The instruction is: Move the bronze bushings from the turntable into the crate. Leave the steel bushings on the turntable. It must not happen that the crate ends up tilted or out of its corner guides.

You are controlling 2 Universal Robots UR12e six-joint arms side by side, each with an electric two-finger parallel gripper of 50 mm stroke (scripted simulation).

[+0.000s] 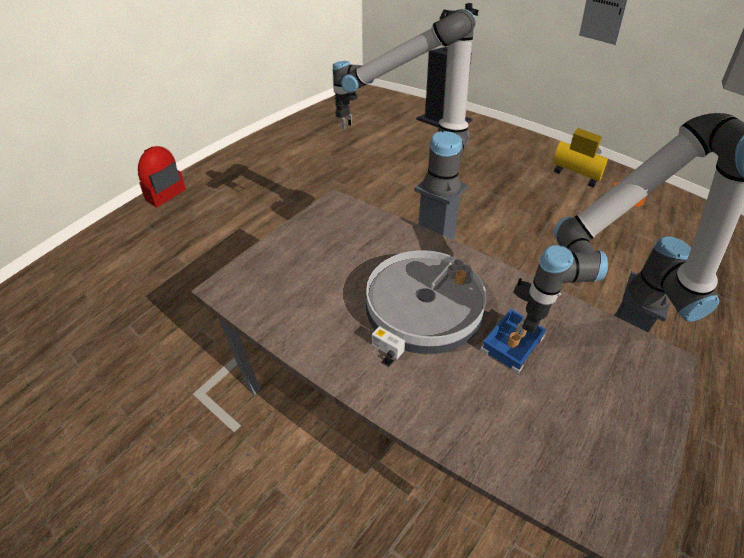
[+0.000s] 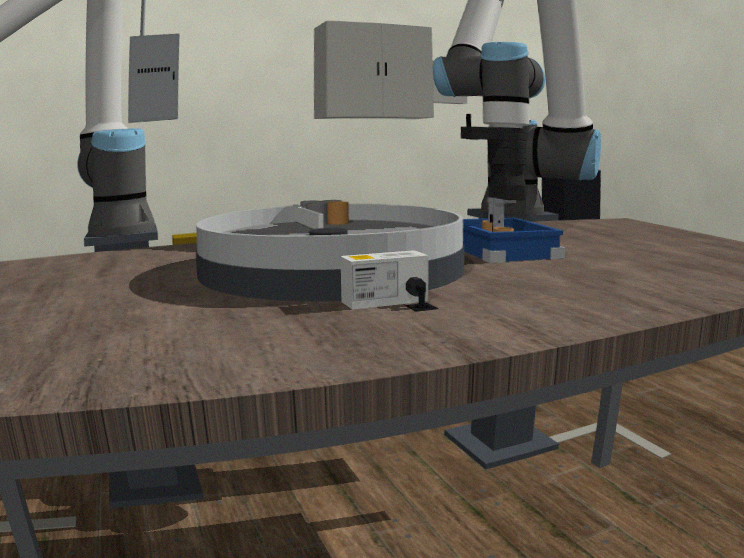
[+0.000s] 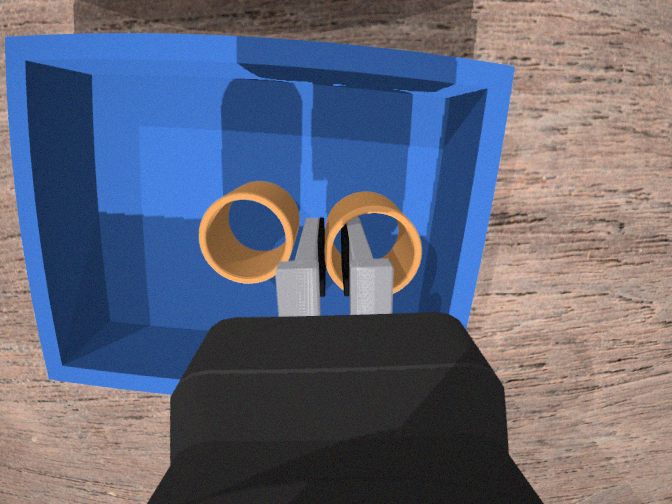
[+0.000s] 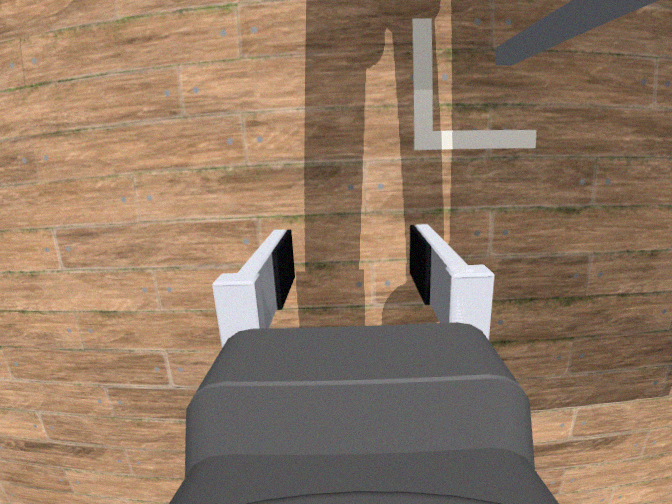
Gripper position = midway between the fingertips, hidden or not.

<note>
I see my left gripper point(image 2: 495, 232), my right gripper point(image 4: 351, 251), a blue crate point(image 2: 524, 243), a bronze bushing point(image 3: 225, 254) and a bronze bushing point(image 3: 405, 256).
The blue crate is seen too in image 1 point(image 1: 499, 336) and in image 3 point(image 3: 123, 141). My left gripper is seen too in image 3 point(image 3: 333, 241). Image 4 does not show the blue crate: it is out of frame.
</note>
